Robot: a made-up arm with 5 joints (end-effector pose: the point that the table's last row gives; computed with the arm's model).
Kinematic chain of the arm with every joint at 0, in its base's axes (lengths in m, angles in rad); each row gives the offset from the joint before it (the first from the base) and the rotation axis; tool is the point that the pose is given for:
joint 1: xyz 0 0 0.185 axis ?
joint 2: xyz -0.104 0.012 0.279 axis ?
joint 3: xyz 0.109 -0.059 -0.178 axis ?
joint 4: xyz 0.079 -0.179 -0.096 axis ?
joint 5: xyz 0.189 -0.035 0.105 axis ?
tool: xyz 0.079 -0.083 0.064
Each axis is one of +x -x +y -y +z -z.
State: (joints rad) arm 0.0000 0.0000 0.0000 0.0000 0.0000
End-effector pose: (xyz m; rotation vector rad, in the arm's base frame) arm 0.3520 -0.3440 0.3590 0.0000 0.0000 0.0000
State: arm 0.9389 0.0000 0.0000 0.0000 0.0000
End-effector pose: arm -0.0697 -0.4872 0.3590 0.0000 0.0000 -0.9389
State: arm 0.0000 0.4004 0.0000 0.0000 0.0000
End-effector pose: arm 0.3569 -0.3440 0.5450 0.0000 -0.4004 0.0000
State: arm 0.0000 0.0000 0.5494 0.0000 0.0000
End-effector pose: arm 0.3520 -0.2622 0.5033 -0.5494 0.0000 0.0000
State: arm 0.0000 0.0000 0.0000 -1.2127 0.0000
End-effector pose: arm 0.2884 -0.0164 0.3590 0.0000 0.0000 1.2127
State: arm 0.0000 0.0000 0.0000 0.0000 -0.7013
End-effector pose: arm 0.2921 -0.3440 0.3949 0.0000 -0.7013 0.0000
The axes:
joint 1: -z
joint 2: -y
joint 3: -x
joint 4: -z
joint 5: +y

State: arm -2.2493 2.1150 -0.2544 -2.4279 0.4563
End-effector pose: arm -0.0168 -0.0440 0.5680 0.2127 2.6073 -0.7314
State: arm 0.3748 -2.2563 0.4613 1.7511 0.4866
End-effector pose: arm -0.2341 -0.3700 0.4203 -1.5242 1.9091 -1.1291
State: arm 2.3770 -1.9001 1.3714 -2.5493 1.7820
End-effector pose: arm 0.1739 0.3291 0.4869 -0.0014 0.3737 2.1636
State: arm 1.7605 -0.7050 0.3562 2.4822 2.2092
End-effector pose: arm -0.2172 0.3041 0.3406 -1.5200 0.6716 1.5361
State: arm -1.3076 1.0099 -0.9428 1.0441 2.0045
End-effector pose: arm 0.3414 0.4095 0.3230 0.0734 2.0216 1.7500
